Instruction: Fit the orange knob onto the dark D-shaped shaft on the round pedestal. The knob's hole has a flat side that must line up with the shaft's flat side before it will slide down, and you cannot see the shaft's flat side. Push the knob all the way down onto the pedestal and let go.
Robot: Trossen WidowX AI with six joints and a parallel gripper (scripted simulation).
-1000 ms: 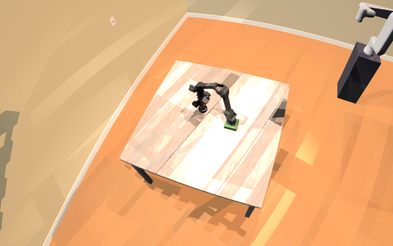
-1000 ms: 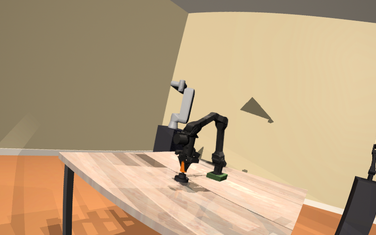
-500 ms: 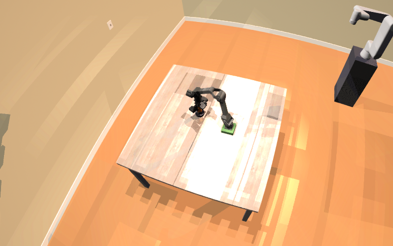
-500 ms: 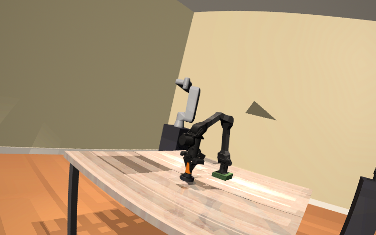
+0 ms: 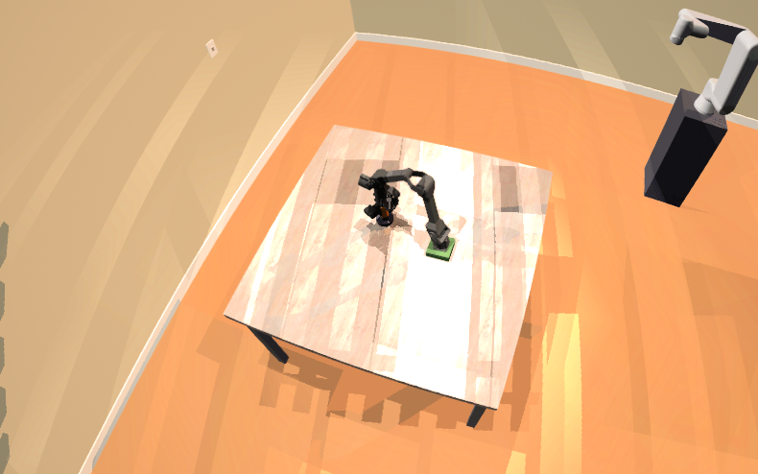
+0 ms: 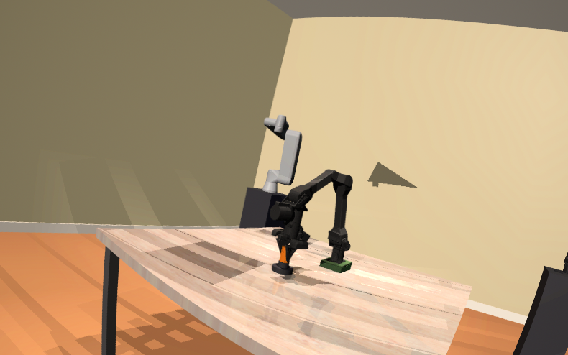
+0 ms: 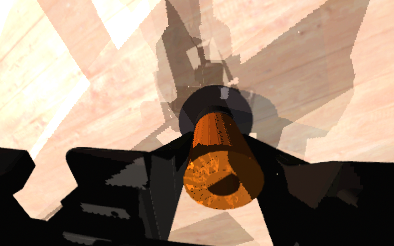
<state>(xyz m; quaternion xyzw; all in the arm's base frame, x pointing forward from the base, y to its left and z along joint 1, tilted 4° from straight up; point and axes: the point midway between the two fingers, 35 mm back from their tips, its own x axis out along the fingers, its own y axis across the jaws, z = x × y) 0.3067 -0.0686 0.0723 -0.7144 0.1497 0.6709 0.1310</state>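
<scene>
My gripper tip is now 20 mm below the orange knob. Round my gripper tip: pedestal (20 mm below).
</scene>
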